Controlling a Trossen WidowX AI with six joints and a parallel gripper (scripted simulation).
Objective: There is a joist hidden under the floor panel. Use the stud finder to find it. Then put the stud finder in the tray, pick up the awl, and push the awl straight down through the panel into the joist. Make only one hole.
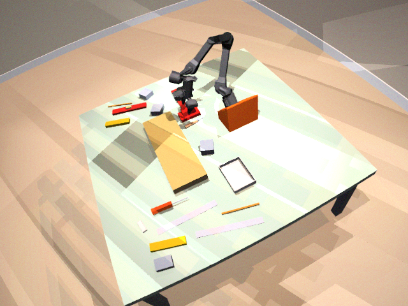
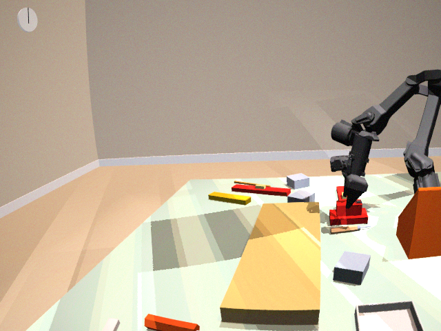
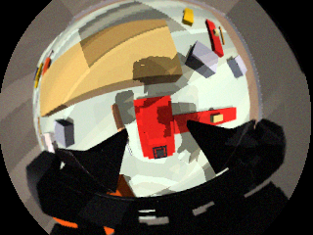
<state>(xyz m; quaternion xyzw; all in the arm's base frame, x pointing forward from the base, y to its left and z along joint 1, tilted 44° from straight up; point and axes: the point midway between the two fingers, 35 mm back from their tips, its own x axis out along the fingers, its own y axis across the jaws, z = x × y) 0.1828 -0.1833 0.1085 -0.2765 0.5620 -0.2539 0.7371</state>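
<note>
Now: gripper tip 30 mm past the red stud finder and 10 mm above it. The rest, counted from my gripper tip: white tray (20 mm behind, 520 mm to the left, 40 mm below); then awl (20 mm behind, 80 mm to the left, 50 mm below).
</note>
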